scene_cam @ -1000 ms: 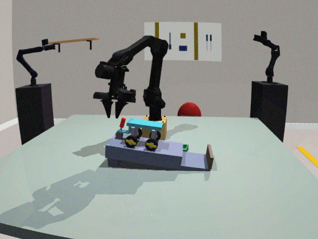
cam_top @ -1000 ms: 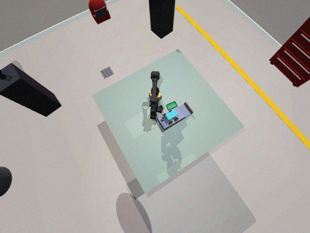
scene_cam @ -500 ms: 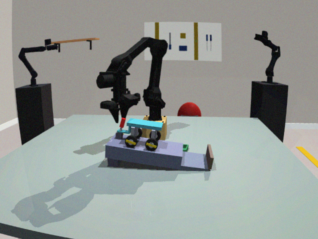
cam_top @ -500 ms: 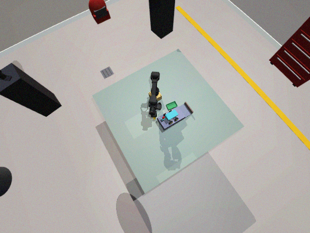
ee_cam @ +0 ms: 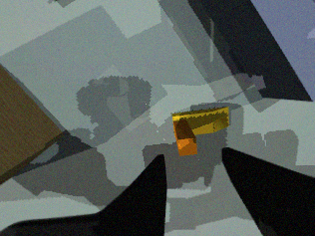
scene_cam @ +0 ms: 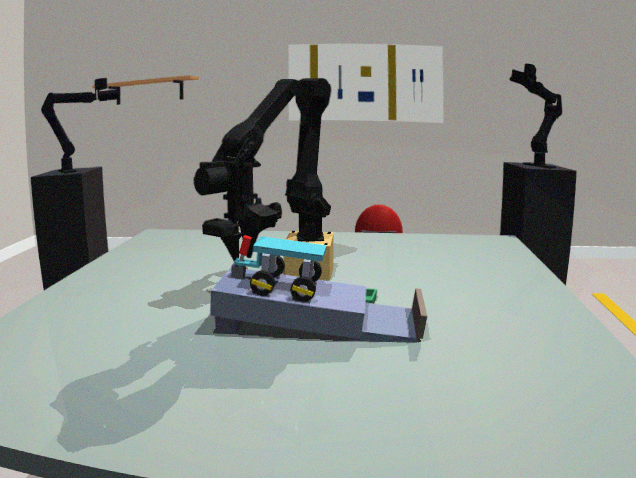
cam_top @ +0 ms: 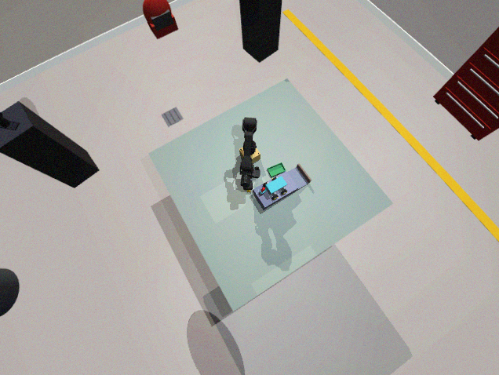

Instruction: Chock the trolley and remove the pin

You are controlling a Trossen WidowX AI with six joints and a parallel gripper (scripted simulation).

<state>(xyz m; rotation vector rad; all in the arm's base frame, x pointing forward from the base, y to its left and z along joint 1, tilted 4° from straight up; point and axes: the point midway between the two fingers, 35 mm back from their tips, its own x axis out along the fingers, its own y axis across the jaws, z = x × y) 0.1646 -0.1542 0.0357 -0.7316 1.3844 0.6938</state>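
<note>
Now: gripper tip 6 cm above the yellow chock, 2 cm short of it and 1 cm to the left of it. Round my gripper tip: red-headed stop pin 13 cm ahead, 5 cm above, 1 cm to the left; then purple ramp 17 cm ahead, 11 cm to the left, 4 cm below; then trolley 17 cm ahead, 10 cm to the left, 3 cm above.
</note>
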